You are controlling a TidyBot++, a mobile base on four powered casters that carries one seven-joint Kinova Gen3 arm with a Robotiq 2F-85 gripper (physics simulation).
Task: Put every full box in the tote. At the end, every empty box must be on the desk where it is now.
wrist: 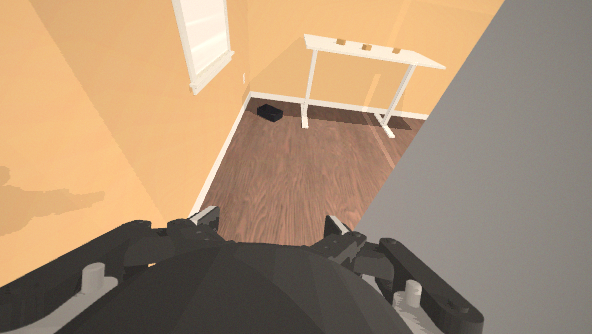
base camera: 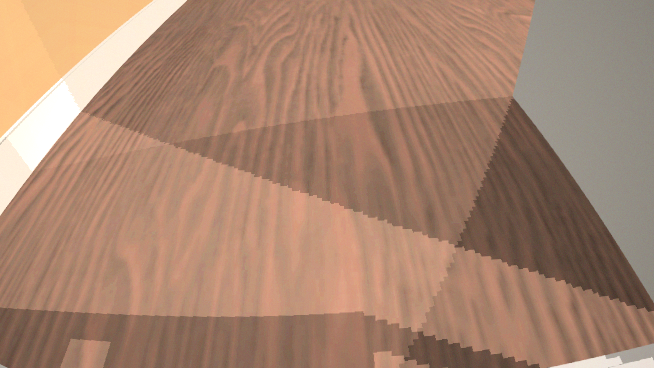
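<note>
In the wrist view, a white desk [wrist: 350,52] stands far off against the back wall. Three small brown boxes stand in a row on its top: a left box [wrist: 341,42], a middle box [wrist: 366,47] and a right box [wrist: 396,50]. Whether each is full or empty cannot be told at this distance. A black tote [wrist: 270,113] sits on the floor in the far left corner, left of the desk. My gripper [wrist: 272,222] is open, with nothing between its fingers, far from the desk and the tote. The boxes, desk and tote do not show in the base camera view.
A grey wall or panel [wrist: 490,200] [base camera: 590,100] rises close on the right. An orange wall [wrist: 100,100] [base camera: 45,45] with a white baseboard runs along the left, with a window [wrist: 206,40] in it. The wooden floor [wrist: 300,170] [base camera: 280,225] stretches between them towards the desk.
</note>
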